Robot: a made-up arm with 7 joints. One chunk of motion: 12 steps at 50 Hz.
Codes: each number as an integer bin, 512 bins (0 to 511) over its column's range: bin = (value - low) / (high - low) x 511, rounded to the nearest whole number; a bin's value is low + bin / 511 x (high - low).
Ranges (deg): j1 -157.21..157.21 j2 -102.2..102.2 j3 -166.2..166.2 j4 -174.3..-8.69 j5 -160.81..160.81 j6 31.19..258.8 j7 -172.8..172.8
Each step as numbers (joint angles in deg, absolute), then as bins.
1 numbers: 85.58 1.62 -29.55 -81.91 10.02 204.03 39.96
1 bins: 395 260 210 285 271 388 315
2 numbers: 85.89 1.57 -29.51 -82.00 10.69 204.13 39.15
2 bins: 395 259 210 285 272 388 313
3 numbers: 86.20 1.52 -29.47 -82.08 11.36 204.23 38.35
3 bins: 396 259 210 285 274 388 312
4 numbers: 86.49 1.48 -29.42 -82.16 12.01 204.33 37.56
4 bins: 396 259 210 284 275 389 311
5 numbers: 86.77 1.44 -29.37 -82.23 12.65 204.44 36.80
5 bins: 397 259 210 284 276 389 310
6 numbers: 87.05 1.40 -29.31 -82.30 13.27 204.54 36.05
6 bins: 397 259 210 284 277 389 309
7 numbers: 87.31 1.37 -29.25 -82.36 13.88 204.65 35.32
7 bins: 397 259 211 284 278 389 308
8 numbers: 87.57 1.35 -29.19 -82.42 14.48 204.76 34.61
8 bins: 398 259 211 284 279 390 307
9 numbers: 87.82 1.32 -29.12 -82.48 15.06 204.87 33.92
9 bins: 398 259 211 283 279 390 306
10 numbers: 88.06 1.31 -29.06 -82.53 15.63 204.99 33.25
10 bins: 399 259 211 283 280 390 305
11 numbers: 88.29 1.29 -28.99 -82.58 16.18 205.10 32.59
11 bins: 399 259 211 283 281 390 304
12 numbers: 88.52 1.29 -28.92 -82.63 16.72 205.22 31.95
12 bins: 399 259 211 283 282 391 303
